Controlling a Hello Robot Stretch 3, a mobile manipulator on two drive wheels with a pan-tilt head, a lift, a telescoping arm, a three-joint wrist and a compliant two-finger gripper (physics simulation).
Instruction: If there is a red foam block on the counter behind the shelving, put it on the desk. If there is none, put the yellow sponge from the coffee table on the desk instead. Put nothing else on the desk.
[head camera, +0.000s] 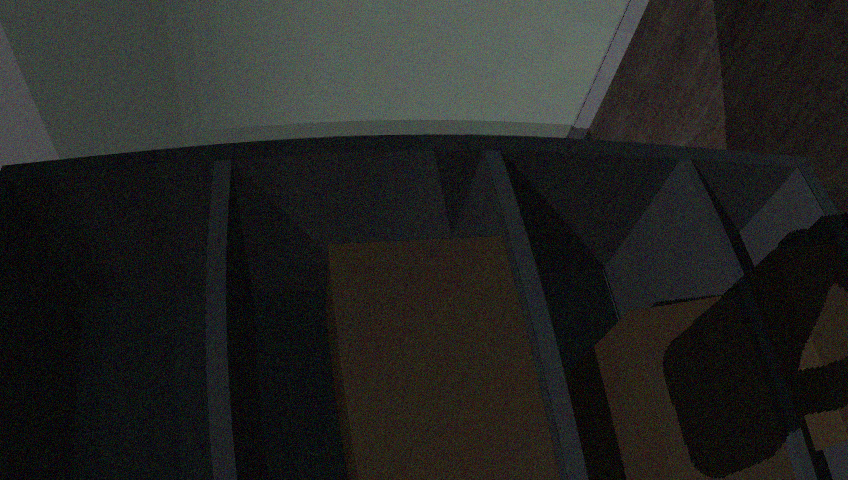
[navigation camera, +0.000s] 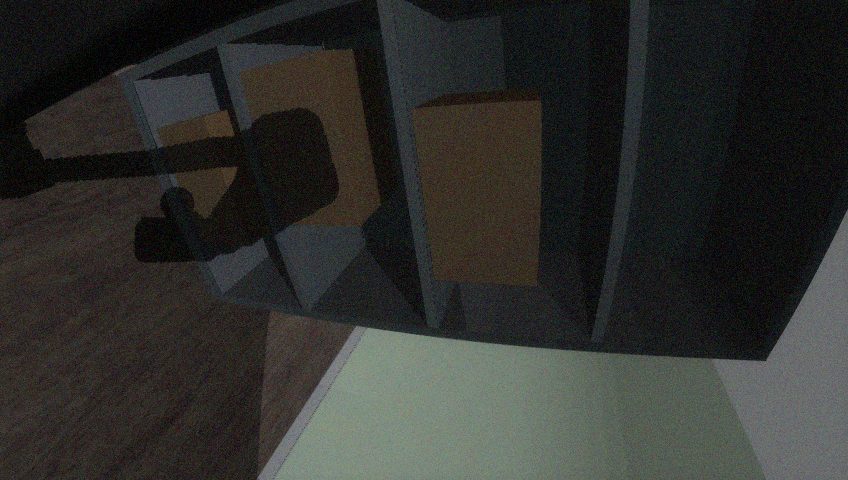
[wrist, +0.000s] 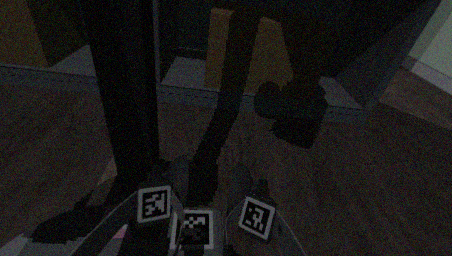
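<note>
The dark shelving (head camera: 220, 333) (navigation camera: 630, 148) (wrist: 55, 77) stands close in front of me and fills much of the head and navigation views. Both of these views are turned on their side. My gripper (wrist: 209, 177) is low in the wrist view, its two fingertips apart with no thing held between them. It is above the wood floor, in front of the shelving's bottom board. The red foam block, the counter, the yellow sponge, the coffee table and the desk do not show in these views. The picture is very dark, and the space behind the shelving is hidden.
Orange-brown boxes (head camera: 440, 356) (navigation camera: 482, 190) (wrist: 272, 57) stand in the shelving's compartments. A dark shadow-like shape (head camera: 726, 380) (navigation camera: 285, 160) (wrist: 300, 110) lies across part of it. A pale green wall (head camera: 386, 71) (navigation camera: 505, 404) stands beyond the shelving's end. Wood floor (navigation camera: 119, 368) (wrist: 350, 200) runs along its base.
</note>
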